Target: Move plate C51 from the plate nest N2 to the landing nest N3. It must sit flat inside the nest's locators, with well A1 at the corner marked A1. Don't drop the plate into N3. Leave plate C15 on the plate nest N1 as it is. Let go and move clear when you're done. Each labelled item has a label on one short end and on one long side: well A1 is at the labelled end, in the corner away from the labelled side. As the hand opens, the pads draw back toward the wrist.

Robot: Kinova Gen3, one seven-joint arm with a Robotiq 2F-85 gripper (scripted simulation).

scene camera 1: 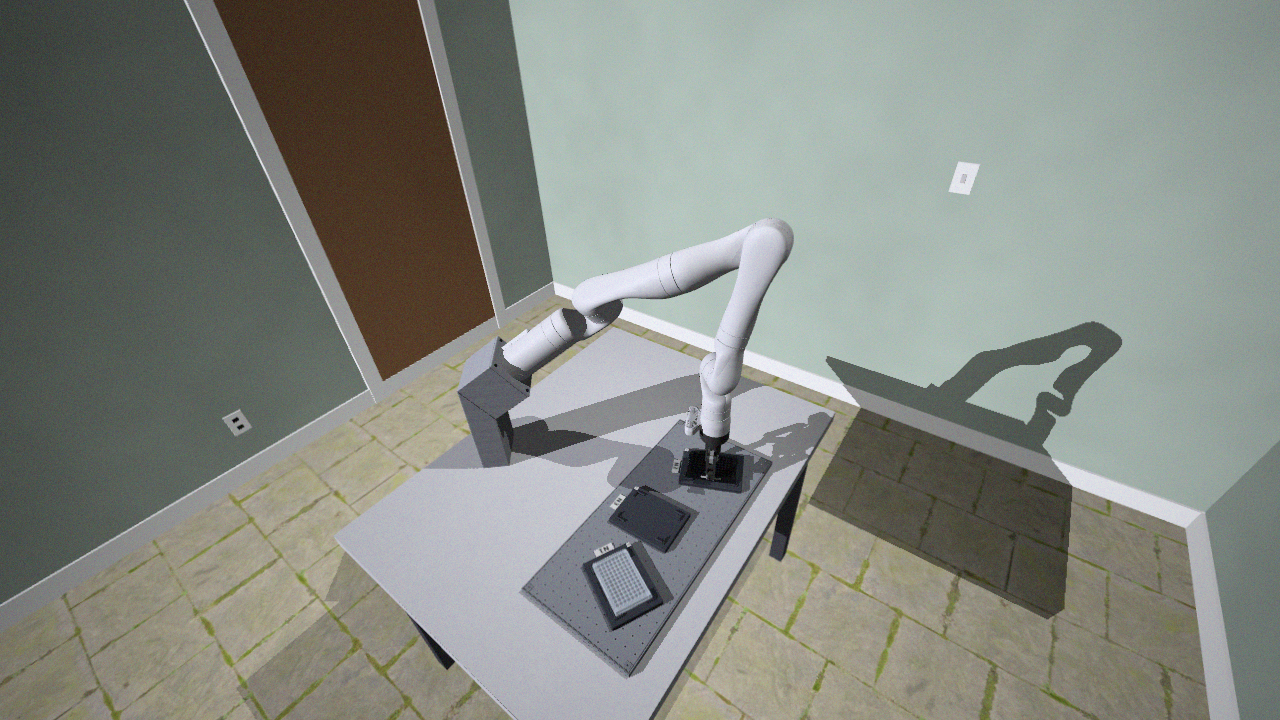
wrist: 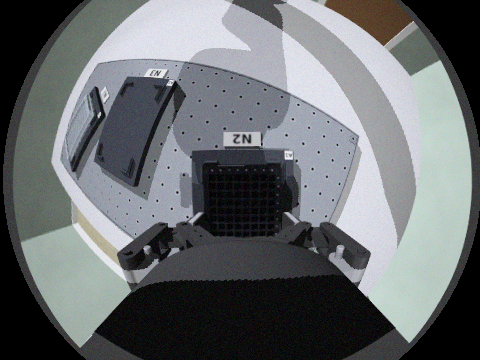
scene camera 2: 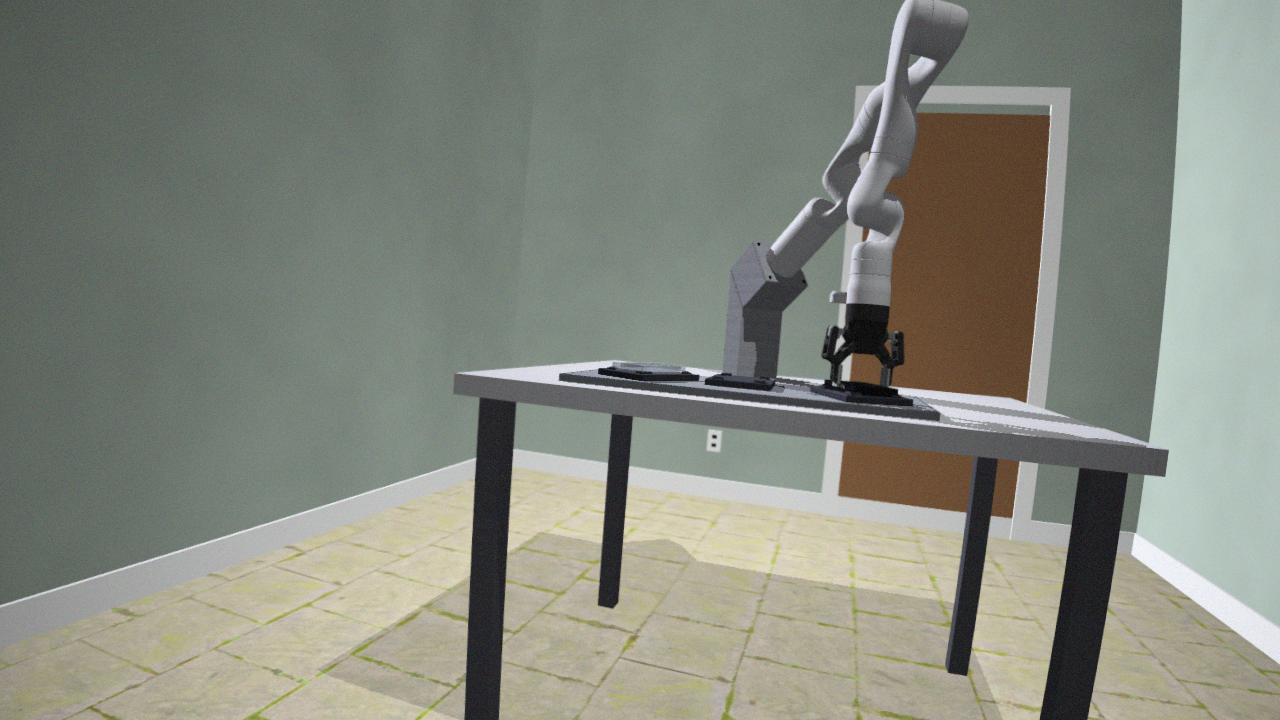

Note:
I see my gripper point(scene camera 2: 860, 387), a landing nest N3 point(scene camera 2: 745, 382) and a plate nest N2 point(scene camera 1: 700, 483).
My gripper is seen too in the wrist view point(wrist: 243, 221). The landing nest N3 also shows in the wrist view point(wrist: 134, 116). The plate nest N2 is seen too in the wrist view point(wrist: 224, 157).

